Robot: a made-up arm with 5 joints.
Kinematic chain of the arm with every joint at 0, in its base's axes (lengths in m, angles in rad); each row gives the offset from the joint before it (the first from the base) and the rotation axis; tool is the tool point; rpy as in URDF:
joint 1: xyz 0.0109 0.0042 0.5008 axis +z
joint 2: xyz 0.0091 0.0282 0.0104 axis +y
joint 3: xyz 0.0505 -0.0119 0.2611 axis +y
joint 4: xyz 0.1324 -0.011 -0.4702 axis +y
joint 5: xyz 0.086 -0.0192 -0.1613 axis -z
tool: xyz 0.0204 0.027 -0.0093 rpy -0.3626 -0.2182 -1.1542
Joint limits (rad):
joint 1: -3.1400..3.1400
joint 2: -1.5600..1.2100
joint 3: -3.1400..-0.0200
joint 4: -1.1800..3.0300
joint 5: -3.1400..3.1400
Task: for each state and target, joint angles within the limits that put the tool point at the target. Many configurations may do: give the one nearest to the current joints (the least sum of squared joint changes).
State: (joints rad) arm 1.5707 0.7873 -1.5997 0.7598 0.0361
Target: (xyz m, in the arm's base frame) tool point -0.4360 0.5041 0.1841
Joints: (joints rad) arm 2.2803 0.7365 -1.3857 0.9082 -0.0132
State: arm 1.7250 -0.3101 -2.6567 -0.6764 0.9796
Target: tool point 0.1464 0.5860 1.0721
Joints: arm 1.3694 0.4166 -1.9966 -1.1073 0.9975
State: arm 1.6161 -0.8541 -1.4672 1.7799 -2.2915
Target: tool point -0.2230 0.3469 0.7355
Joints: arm 2.2053 -0.5089 -1.0964 1.7710 -2.2439
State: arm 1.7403 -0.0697 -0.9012 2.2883 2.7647
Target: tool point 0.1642 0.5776 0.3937
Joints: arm 1.3895 0.4123 -1.3955 1.6032 2.6380
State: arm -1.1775 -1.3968 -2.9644 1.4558 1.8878
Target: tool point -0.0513 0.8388 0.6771
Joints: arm -1.5461 -1.5248 -3.0542 1.4528 1.8815
